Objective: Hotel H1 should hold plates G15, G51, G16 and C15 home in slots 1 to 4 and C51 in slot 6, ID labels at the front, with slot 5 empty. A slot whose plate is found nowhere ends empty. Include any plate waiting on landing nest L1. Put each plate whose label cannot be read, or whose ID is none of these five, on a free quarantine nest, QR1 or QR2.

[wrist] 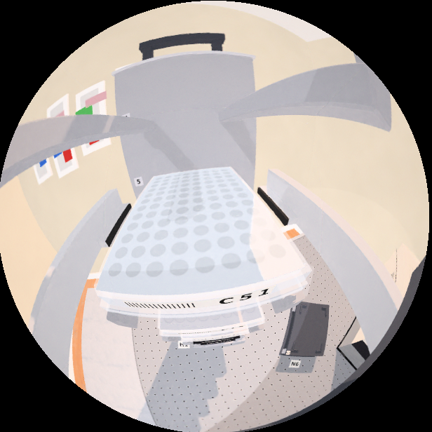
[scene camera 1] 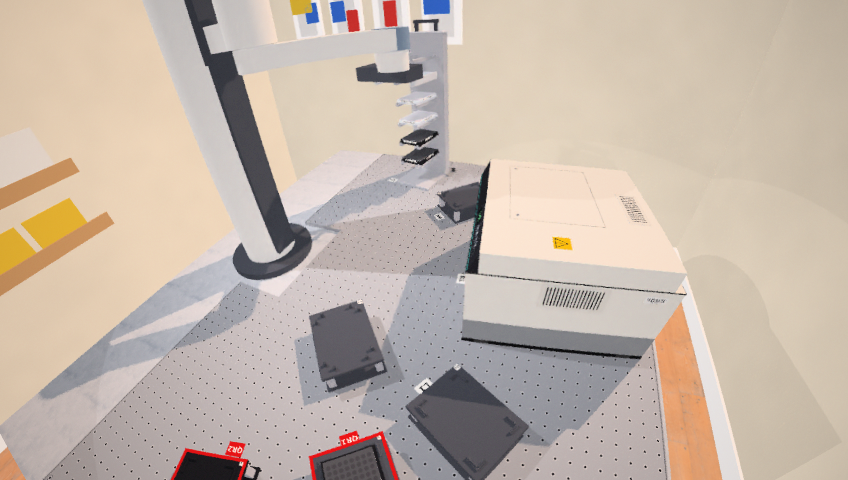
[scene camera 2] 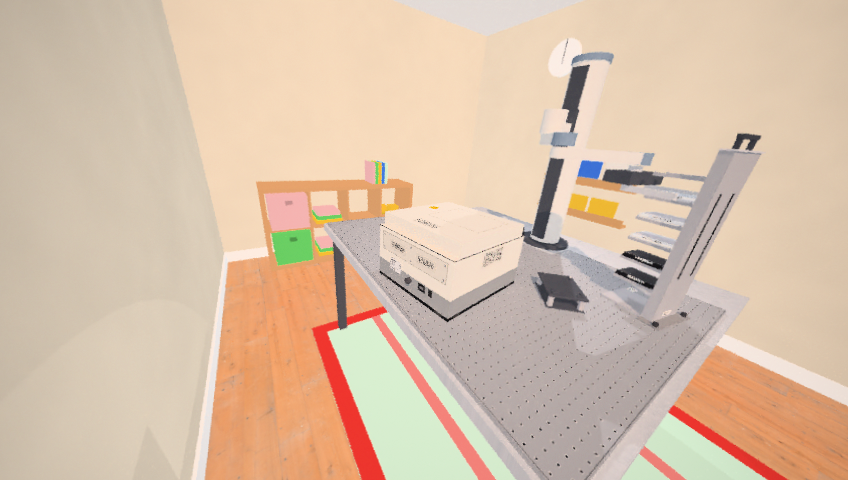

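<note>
My gripper is open, its fingers either side of clear plate C51 without touching it. C51 lies in hotel H1, label to the front, beside the mark 5. The slot arms above it are empty. Below are two clear plates, the upper and the lower, then two dark plates, the upper and the lower; their labels are unreadable. A dark grey plate lies on QR1. The dark inside of QR2 is cut off.
Nest N6 stands near the hotel. The big cream device stands beside it. Two dark nests, one left and one right, stand nearer scene camera 1, without plates. The arm column is behind.
</note>
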